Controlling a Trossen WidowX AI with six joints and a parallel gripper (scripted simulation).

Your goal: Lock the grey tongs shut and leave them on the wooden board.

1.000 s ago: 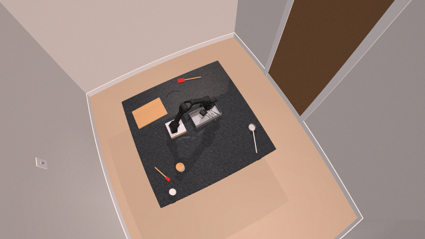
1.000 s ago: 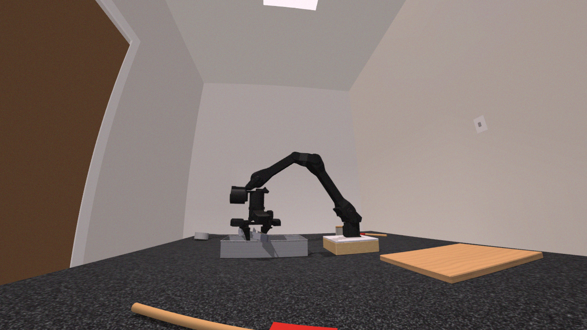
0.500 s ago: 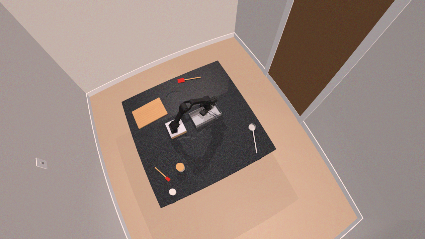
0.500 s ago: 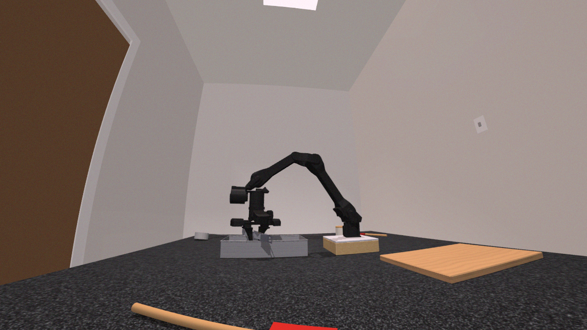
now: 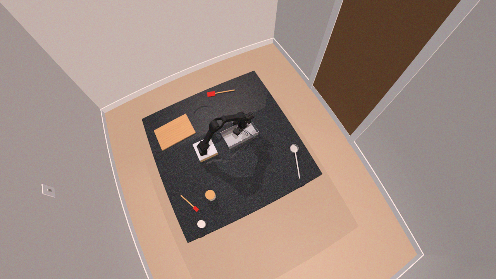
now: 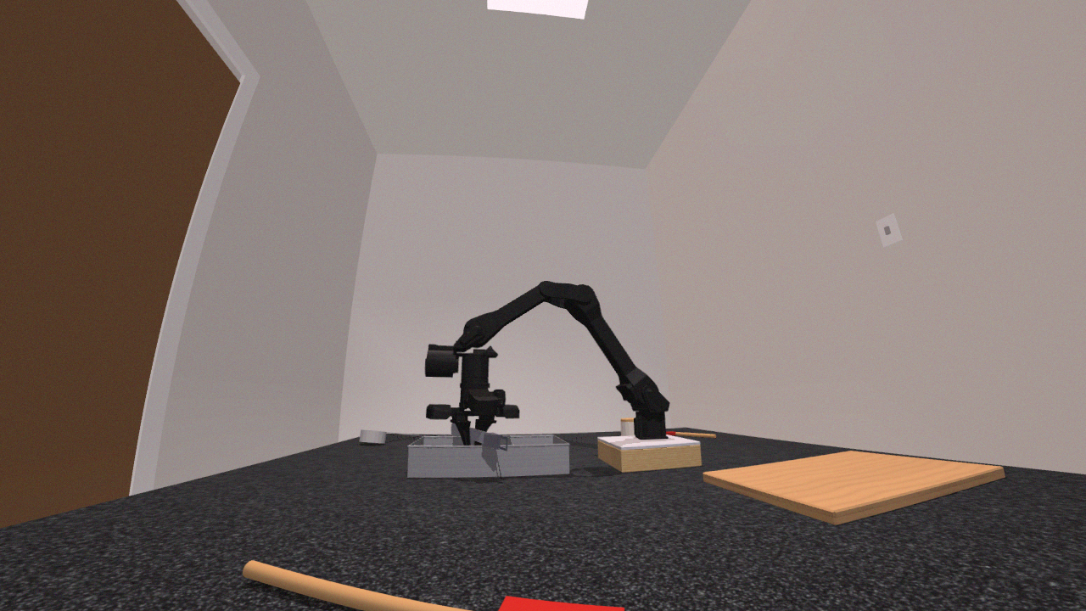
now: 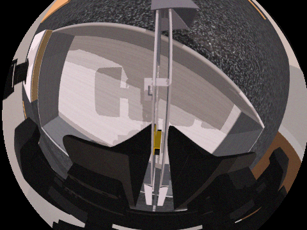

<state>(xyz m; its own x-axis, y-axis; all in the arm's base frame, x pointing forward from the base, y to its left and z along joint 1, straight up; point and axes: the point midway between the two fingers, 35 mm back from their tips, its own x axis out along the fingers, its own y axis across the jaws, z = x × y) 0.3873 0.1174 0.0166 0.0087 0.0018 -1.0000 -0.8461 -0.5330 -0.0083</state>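
My gripper tip is 3 cm past the grey roasting tin and 2 cm to the left of it. From my gripper tip the other things lie so: white disc (72 cm to the right, 54 cm behind, 1 cm below); red spatula (49 cm to the left, 12 cm behind, 2 cm below); wooden board (63 cm behind, 18 cm to the left, 2 cm below).
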